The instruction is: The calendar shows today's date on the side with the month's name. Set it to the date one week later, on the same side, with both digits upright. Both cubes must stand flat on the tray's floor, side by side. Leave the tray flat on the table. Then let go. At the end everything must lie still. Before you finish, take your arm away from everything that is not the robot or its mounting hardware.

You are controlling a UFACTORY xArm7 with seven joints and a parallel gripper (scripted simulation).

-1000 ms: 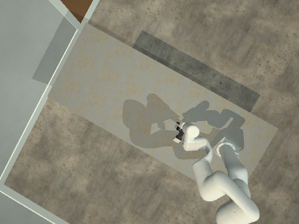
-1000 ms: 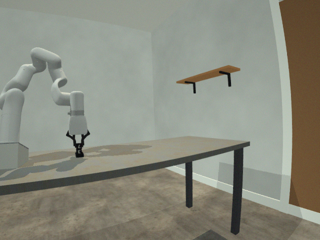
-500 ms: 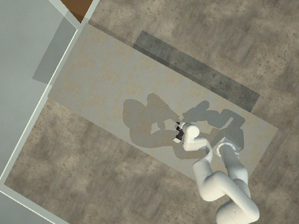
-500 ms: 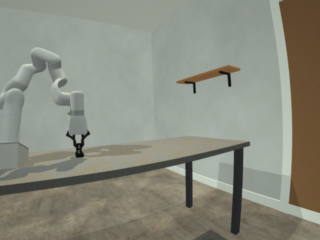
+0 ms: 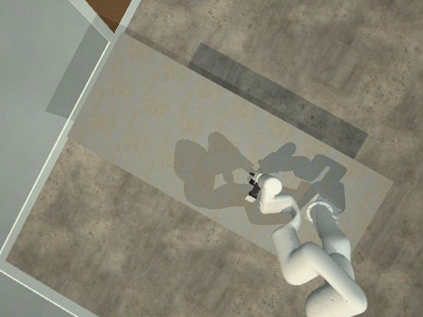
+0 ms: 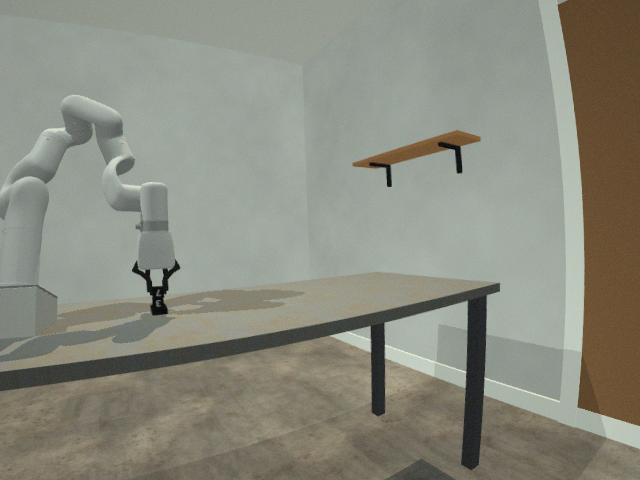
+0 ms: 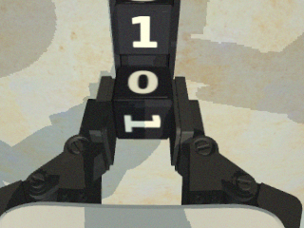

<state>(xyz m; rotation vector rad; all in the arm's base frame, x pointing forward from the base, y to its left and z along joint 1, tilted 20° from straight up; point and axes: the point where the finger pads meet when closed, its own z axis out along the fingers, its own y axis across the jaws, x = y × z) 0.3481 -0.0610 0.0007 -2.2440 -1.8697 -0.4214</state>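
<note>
Right now my hand is 6 cm above the black calendar tray and 2 cm to the right of it.
</note>
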